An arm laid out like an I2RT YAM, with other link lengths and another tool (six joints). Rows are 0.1 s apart.
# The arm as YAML. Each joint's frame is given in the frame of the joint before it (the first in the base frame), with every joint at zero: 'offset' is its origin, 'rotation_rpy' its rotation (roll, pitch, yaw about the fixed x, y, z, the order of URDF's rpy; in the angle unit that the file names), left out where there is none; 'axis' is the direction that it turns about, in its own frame. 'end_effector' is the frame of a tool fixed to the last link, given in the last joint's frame.
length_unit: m
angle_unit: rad
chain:
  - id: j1
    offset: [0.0, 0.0, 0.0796]
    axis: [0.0, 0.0, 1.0]
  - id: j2
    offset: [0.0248, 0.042, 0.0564]
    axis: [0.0, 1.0, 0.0]
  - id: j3
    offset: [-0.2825, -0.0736, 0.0]
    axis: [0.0, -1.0, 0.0]
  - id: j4
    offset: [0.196, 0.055, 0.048]
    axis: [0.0, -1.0, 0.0]
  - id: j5
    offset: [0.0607, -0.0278, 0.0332]
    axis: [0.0, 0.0, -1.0]
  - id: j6
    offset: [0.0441, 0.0, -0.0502]
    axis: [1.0, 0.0, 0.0]
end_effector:
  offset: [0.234, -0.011, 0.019]
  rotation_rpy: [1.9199, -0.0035, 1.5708]
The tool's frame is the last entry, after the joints.
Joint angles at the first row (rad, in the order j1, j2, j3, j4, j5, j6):
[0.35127 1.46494 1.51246 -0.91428 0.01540 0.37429]
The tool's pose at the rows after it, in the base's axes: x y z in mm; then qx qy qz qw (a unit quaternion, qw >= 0):
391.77, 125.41, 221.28, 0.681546, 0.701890, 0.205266, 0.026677
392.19, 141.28, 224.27, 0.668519, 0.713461, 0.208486, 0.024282
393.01, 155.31, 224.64, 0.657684, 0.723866, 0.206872, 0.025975
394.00, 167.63, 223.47, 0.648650, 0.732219, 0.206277, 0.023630
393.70, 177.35, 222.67, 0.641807, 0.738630, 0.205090, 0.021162
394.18, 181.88, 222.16, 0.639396, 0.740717, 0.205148, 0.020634
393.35, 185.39, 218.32, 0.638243, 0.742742, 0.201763, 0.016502
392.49, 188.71, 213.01, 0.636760, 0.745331, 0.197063, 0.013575
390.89, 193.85, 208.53, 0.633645, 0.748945, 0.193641, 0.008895
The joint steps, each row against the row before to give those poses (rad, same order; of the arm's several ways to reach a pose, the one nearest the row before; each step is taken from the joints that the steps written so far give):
[0.01531 0.00307 0.01685 0.00768 -0.00923 0.00306]
[0.03519 0.01531 0.02151 0.00001 -0.00003 -0.00001]
[0.03994 0.01994 0.01842 0.00153 0.01529 0.00153]
[0.02608 0.01993 0.01382 0.00459 0.00157 0.00003]
[0.02148 0.01536 0.01380 -0.00151 0.00154 0.00154]
[0.01076 0.00769 0.00461 0.00307 0.00306 0.00304]
[0.00617 0.00921 0.00005 -0.00003 -0.00303 0.00310]
[0.00768 0.00918 -0.00615 0.00460 -0.00002 0.00152]
[0.00920 0.00922 -0.00307 0.00307 -0.00459 0.00154]

